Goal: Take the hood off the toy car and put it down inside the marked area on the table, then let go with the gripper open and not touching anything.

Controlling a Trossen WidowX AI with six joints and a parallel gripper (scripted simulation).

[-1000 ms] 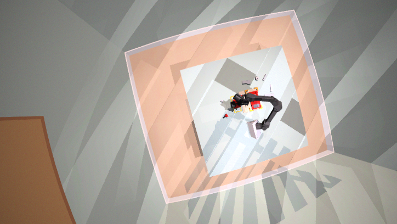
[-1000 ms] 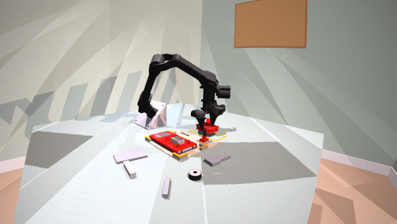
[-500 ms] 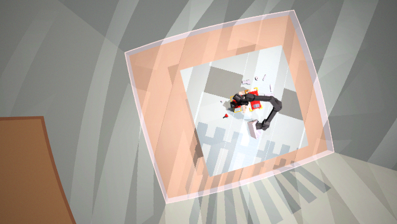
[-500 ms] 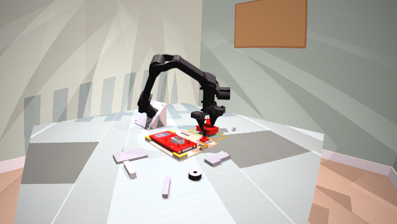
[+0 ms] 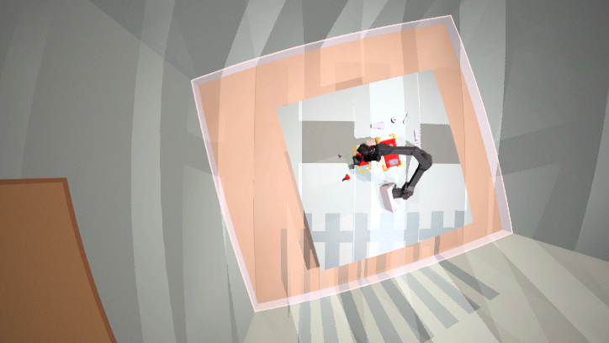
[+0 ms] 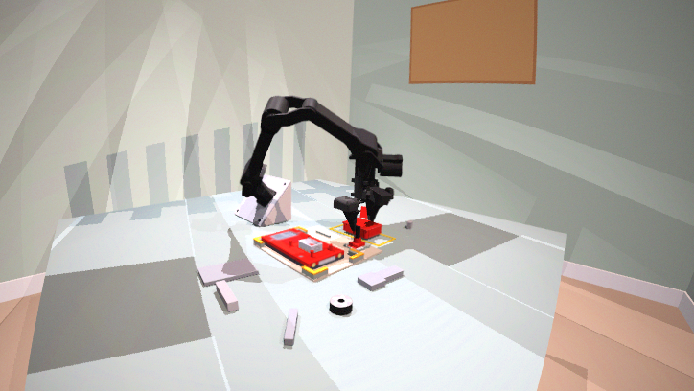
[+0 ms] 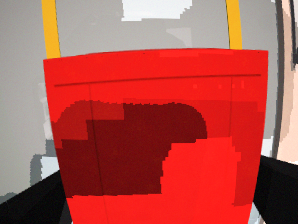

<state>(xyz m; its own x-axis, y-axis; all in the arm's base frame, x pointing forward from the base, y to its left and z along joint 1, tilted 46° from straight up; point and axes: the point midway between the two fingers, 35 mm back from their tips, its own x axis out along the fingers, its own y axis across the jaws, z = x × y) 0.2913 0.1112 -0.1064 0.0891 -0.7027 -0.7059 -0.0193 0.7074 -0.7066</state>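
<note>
My gripper tip is now 10 mm below the red hood.
</note>
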